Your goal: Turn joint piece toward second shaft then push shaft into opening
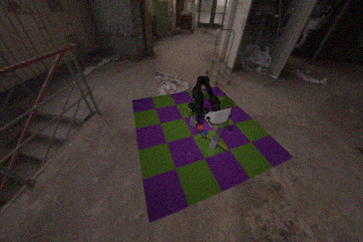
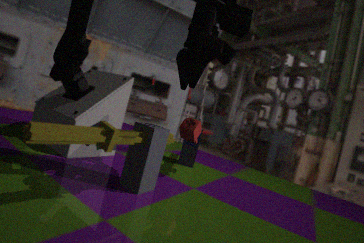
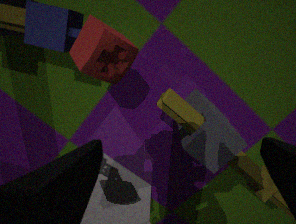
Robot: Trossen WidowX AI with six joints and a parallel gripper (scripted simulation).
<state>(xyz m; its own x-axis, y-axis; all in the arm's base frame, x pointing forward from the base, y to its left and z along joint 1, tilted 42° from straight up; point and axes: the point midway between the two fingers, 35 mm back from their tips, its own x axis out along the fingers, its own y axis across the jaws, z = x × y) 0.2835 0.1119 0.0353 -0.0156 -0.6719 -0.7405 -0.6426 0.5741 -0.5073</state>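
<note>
Right now the red square joint piece is 80 mm to the left of my gripper tip and 90 mm below it.
</note>
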